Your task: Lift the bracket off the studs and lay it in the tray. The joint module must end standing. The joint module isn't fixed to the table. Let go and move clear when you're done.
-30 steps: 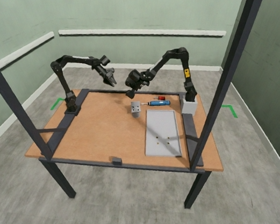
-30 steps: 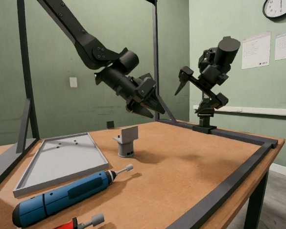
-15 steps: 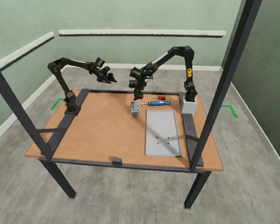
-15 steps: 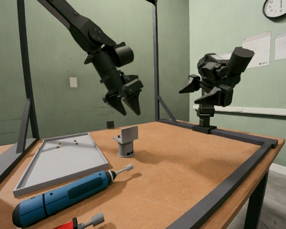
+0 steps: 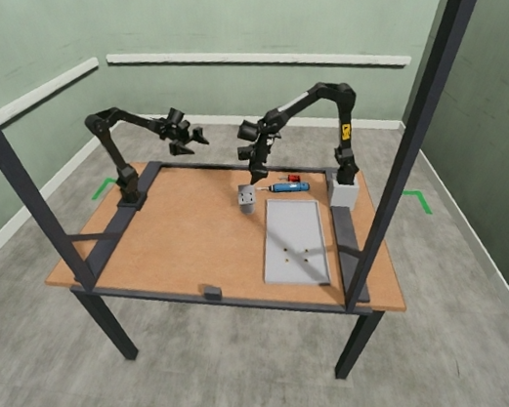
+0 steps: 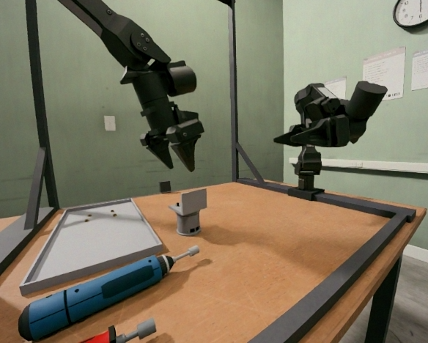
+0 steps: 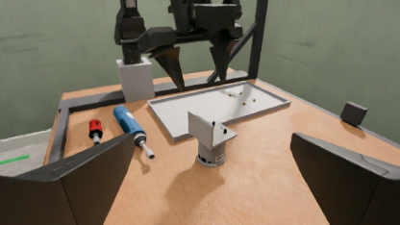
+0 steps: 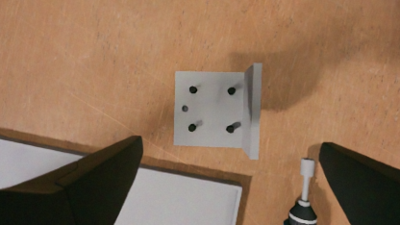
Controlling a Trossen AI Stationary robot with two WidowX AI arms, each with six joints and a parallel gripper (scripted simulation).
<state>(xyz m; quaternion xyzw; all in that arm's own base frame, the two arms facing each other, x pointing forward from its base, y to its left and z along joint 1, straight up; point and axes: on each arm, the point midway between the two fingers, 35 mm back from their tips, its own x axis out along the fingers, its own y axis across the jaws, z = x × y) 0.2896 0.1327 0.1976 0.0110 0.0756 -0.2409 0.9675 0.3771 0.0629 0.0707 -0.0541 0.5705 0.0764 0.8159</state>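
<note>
Right now the grey L-shaped bracket is 120 mm below my right hand, 30 mm to the left of it and 10 mm behind it. From my right hand the other things lie so: red tool 190 mm ahead, 180 mm below, 170 mm to the right; grey joint module 160 mm below, 30 mm to the left, 10 mm behind; grey tray 190 mm below, 180 mm behind, 160 mm to the right.
</note>
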